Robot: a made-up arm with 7 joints.
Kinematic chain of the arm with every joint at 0, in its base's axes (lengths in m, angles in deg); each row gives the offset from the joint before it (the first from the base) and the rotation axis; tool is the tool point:
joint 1: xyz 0 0.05 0 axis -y
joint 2: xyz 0 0.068 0 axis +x
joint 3: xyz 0 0 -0.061 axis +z
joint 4: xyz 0 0 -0.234 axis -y
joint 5: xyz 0 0 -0.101 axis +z
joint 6: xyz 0 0 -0.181 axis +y
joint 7: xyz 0 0 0 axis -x
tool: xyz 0 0 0
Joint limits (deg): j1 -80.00..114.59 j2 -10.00..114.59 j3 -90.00..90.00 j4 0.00..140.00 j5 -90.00..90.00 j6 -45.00..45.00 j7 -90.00..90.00
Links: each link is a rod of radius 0.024 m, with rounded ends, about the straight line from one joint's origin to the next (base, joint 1, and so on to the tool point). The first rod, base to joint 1, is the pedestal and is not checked.
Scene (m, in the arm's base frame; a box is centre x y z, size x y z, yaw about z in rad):
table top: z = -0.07
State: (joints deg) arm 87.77 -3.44 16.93 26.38 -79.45 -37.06 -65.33
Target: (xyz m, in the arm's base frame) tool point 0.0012 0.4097 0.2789
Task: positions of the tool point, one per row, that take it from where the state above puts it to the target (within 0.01 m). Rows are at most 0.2 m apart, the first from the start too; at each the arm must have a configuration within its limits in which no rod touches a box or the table.
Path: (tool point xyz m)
1: 0.4938 0.2308 0.1966
2: 0.3924 0.3214 0.2699
3: 0.2640 0.3842 0.3090
4: 0.1271 0.4138 0.3109
5: 0.0012 0.4097 0.2789

